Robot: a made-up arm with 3 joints. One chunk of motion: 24 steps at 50 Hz.
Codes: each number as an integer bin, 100 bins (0 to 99) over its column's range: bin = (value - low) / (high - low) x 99, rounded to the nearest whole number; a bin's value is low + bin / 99 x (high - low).
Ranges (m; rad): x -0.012..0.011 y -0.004..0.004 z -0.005..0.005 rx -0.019..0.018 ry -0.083..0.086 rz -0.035..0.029
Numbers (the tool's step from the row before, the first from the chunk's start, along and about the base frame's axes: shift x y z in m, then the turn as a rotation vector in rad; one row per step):
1: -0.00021 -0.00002 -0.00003 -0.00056 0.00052 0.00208
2: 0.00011 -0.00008 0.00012 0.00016 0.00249 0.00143
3: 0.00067 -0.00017 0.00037 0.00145 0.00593 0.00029
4: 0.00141 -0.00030 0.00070 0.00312 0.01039 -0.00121
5: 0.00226 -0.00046 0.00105 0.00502 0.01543 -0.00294
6: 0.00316 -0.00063 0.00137 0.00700 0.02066 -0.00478
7: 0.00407 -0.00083 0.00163 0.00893 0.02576 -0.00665
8: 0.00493 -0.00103 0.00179 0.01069 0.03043 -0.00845
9: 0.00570 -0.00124 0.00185 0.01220 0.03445 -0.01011
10: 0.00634 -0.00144 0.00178 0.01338 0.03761 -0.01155
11: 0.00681 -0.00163 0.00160 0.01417 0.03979 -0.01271
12: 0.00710 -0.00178 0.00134 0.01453 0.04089 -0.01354
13: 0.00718 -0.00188 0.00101 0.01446 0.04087 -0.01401
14: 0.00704 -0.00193 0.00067 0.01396 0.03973 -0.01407
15: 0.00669 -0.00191 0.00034 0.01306 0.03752 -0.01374
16: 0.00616 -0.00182 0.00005 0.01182 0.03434 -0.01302
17: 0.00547 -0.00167 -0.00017 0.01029 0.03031 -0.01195
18: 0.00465 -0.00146 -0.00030 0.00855 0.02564 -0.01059
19: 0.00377 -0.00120 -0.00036 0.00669 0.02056 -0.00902
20: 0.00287 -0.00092 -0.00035 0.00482 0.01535 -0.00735
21: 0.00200 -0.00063 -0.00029 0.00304 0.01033 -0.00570
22: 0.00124 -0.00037 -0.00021 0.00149 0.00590 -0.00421
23: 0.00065 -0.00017 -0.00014 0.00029 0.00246 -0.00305
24: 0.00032 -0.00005 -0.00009 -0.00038 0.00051 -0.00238
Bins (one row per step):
1: 51 49 49 49 49 57
2: 52 49 51 51 50 56
3: 55 47 53 55 52 55
4: 58 46 56 59 55 52
5: 61 44 60 64 58 50
6: 65 42 63 70 61 47
7: 69 39 66 75 64 44
8: 73 37 67 79 66 41
9: 76 34 68 83 69 39
10: 79 32 67 87 71 36
11: 81 29 65 89 72 34
12: 82 27 63 90 73 33
13: 83 26 59 90 73 32
14: 82 26 56 88 72 32
15: 80 26 53 86 71 33
16: 78 27 50 82 69 34
17: 75 29 48 78 66 36
18: 72 31 47 74 64 38
19: 68 35 46 69 61 40
20: 64 38 46 64 58 43
21: 60 42 47 59 55 45
22: 57 45 47 55 52 48
23: 54 47 48 52 50 49
24: 53 49 49 50 49 50

